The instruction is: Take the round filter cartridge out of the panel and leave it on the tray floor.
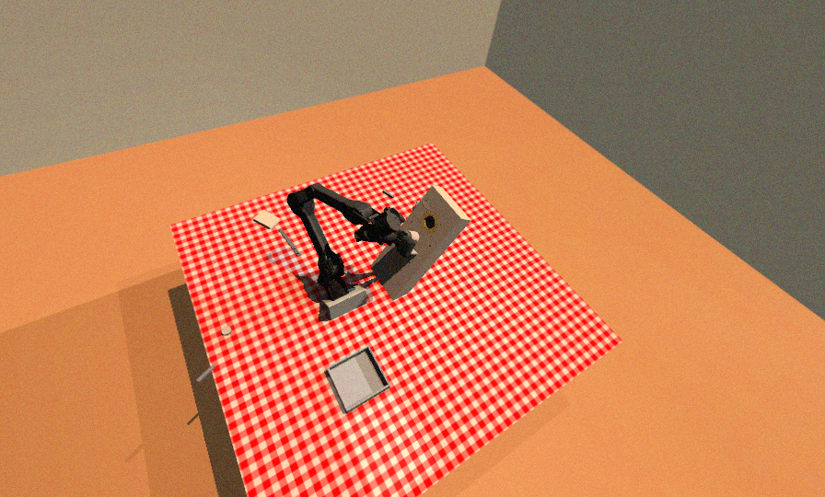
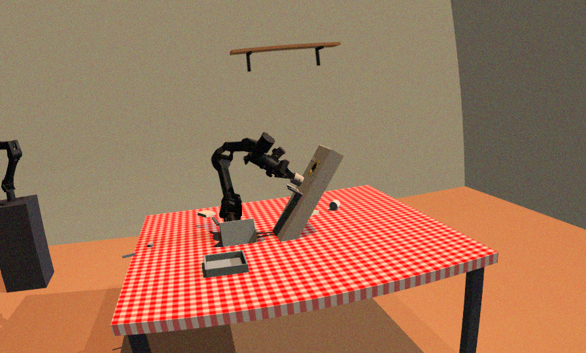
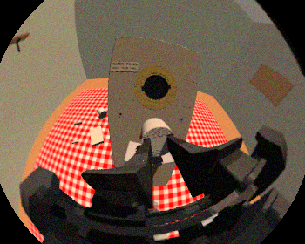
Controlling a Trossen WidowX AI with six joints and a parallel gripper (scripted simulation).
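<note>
My gripper tip is now 10 mm short of the round filter cartridge and 10 mm above it. Also, from my gripper tip: grey tray: 370 mm behind, 250 mm to the right, 230 mm below; then service panel: 50 mm ahead, 50 mm below.
</note>
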